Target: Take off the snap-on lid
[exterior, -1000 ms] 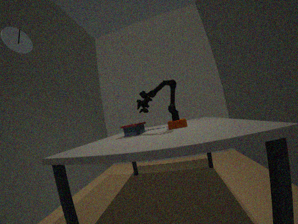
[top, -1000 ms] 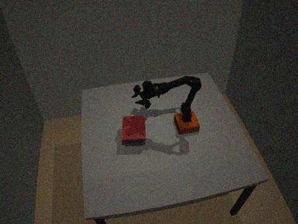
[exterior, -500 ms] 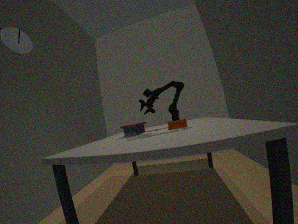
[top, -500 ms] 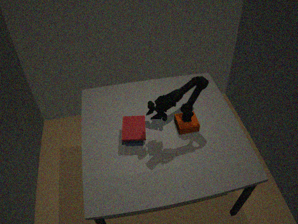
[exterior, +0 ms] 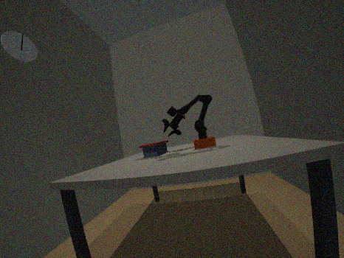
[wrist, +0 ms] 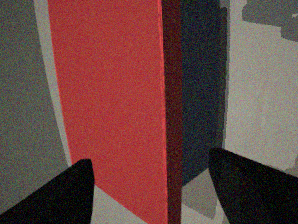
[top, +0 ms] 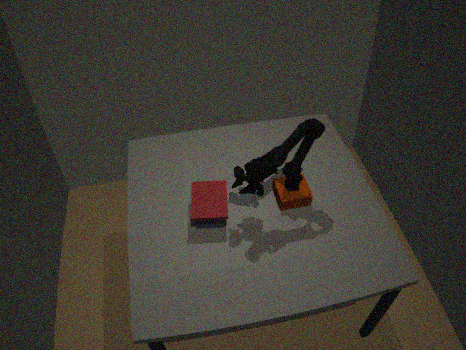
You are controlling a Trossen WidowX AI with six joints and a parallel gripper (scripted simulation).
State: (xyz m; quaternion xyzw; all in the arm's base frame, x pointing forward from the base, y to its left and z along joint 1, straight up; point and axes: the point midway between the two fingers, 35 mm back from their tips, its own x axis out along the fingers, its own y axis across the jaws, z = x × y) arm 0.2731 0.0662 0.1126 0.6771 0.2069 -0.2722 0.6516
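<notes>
Right now the lid is 12 cm ahead of my gripper tip, 6 cm below it and 1 cm to the right of it. The rest, counted from my gripper tip: storage box 12 cm ahead, 11 cm below, 1 cm to the right.
</notes>
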